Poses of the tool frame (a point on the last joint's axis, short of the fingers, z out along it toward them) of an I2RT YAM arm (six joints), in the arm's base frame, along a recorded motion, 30 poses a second.
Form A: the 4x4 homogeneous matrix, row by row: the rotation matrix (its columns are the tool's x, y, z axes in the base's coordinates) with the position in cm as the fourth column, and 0 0 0 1 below. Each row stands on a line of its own.
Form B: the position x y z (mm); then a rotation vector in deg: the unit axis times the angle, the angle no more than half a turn. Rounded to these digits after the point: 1 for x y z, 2 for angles.
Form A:
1:
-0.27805, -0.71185, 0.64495, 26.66
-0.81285, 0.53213, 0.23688, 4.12
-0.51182, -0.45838, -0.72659, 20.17
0, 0, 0, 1
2:
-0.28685, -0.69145, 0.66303, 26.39
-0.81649, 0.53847, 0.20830, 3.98
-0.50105, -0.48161, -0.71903, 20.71
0, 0, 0, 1
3:
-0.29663, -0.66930, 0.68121, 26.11
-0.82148, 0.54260, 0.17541, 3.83
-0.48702, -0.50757, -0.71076, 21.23
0, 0, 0, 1
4:
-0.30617, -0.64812, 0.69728, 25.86
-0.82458, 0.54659, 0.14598, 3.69
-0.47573, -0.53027, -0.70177, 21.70
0, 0, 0, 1
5:
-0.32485, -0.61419, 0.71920, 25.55
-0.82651, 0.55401, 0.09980, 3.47
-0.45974, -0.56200, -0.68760, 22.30
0, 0, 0, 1
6:
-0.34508, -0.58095, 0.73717, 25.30
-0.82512, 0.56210, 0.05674, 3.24
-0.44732, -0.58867, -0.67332, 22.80
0, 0, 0, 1
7:
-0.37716, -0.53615, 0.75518, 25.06
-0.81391, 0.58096, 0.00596, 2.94
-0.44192, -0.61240, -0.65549, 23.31
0, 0, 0, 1
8:
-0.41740, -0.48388, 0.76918, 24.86
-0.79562, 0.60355, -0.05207, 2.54
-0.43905, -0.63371, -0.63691, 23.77
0, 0, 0, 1
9:
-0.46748, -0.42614, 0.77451, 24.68
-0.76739, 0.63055, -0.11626, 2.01
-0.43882, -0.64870, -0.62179, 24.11
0, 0, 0, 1
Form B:
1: 266.6, 41.2, 201.7, -70.59, 117.45, -10.26
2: 263.9, 39.8, 207.1, -69.65, 117.53, -12.62
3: 261.1, 38.3, 212.3, -68.75, 117.61, -15.32
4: 258.6, 36.9, 217.0, -67.82, 117.65, -17.70
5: 255.5, 34.7, 223.0, -66.16, 117.86, -21.23
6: 253.0, 32.4, 228.0, -64.38, 118.14, -24.35
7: 250.6, 29.4, 233.1, -61.37, 118.81, -27.57
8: 248.6, 25.4, 237.7, -57.67, 119.80, -30.91
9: 246.8, 20.1, 241.1, -53.25, 121.34, -34.13
